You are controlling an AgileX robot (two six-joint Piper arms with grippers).
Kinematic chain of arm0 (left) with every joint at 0, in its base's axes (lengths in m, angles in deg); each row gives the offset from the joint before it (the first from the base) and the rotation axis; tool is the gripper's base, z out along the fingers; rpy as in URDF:
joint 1: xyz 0 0 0.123 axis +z
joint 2: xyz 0 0 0 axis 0.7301 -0.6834 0
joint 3: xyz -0.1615 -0.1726 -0.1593 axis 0.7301 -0.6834 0
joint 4: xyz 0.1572 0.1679 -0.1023 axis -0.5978 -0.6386 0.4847
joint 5: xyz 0 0 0 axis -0.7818 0.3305 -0.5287
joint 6: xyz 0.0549 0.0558 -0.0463 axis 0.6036 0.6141 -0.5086
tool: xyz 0 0 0 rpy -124.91 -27.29 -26.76
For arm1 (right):
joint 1: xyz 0 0 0.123 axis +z
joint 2: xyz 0 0 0 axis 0.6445 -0.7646 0
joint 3: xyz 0.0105 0.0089 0.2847 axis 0.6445 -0.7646 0
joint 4: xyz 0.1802 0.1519 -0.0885 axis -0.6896 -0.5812 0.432
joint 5: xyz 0 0 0 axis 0.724 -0.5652 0.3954
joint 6: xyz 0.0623 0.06 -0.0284 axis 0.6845 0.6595 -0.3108
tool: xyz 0 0 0 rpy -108.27 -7.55 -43.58
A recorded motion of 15 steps. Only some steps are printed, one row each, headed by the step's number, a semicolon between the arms.
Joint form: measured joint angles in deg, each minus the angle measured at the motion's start. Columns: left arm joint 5, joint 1, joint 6, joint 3, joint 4, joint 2; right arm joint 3, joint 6, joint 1, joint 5, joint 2, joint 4.
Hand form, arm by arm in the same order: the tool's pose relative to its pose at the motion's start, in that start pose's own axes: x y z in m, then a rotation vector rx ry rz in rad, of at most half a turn. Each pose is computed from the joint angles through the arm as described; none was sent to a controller.
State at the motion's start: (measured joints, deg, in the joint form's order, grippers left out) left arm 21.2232 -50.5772 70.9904 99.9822 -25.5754 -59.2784; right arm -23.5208 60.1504 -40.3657 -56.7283 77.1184 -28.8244
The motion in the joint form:
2: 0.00 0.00 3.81 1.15 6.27 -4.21; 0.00 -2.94 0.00 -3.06 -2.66 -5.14
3: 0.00 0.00 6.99 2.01 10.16 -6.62; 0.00 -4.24 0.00 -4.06 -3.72 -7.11
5: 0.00 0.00 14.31 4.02 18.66 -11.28; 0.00 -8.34 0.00 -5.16 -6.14 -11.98
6: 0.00 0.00 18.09 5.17 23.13 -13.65; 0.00 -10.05 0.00 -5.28 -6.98 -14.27
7: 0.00 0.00 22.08 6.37 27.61 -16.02; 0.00 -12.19 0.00 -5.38 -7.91 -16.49
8: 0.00 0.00 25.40 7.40 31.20 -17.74; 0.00 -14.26 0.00 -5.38 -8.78 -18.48
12: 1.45 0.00 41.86 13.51 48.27 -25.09; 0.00 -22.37 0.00 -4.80 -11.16 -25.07
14: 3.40 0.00 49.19 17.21 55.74 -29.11; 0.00 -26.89 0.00 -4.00 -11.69 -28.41
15: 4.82 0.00 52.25 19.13 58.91 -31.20; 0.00 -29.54 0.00 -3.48 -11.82 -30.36
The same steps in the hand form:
2: -0.0026 -0.0043 0.0116 0.0198 0.0567 -0.0394; 0.0013 0.0066 0.0078 -0.0890 0.0796 0.0098
3: -0.0050 -0.0073 0.0182 0.0347 0.0842 -0.0501; 0.0015 0.0092 0.0106 -0.1237 0.1064 0.0107
5: -0.0113 -0.0143 0.0310 0.0729 0.1269 -0.0675; -0.0002 0.0150 0.0170 -0.2036 0.1413 -0.0005
6: -0.0152 -0.0180 0.0377 0.0939 0.1435 -0.0785; -0.0015 0.0176 0.0191 -0.2375 0.1446 -0.0014
7: -0.0193 -0.0217 0.0447 0.1152 0.1569 -0.0865; -0.0029 0.0200 0.0215 -0.2710 0.1475 -0.0098
8: -0.0232 -0.0249 0.0498 0.1340 0.1620 -0.0904; -0.0044 0.0221 0.0237 -0.3005 0.1478 -0.0192
12: -0.0474 -0.0431 0.0707 0.2461 0.1562 -0.0917; -0.0100 0.0283 0.0296 -0.3892 0.1206 -0.0688
14: -0.0607 -0.0532 0.0827 0.3101 0.1555 -0.0883; -0.0135 0.0309 0.0305 -0.4235 0.0829 -0.1003
15: -0.0668 -0.0584 0.0891 0.3444 0.1602 -0.0870; -0.0157 0.0323 0.0305 -0.4404 0.0562 -0.1190

